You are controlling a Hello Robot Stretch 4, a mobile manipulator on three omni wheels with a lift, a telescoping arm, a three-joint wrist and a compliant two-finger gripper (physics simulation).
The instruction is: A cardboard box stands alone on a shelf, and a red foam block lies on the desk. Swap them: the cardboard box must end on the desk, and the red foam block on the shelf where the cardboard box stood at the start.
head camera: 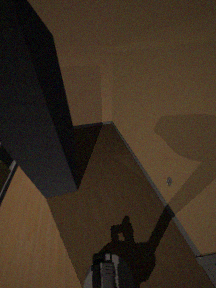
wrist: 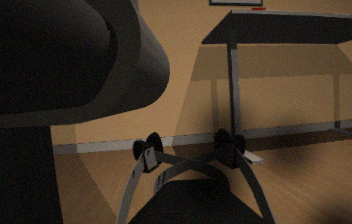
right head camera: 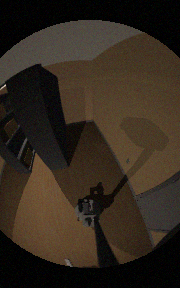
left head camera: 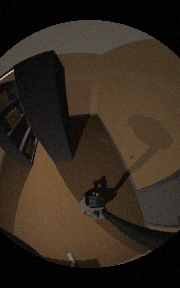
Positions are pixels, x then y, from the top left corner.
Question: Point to a tall shelving unit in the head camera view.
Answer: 44,150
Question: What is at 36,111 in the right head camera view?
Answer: A tall shelving unit.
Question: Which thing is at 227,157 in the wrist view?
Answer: My gripper.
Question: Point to a tall shelving unit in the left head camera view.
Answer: At 38,78
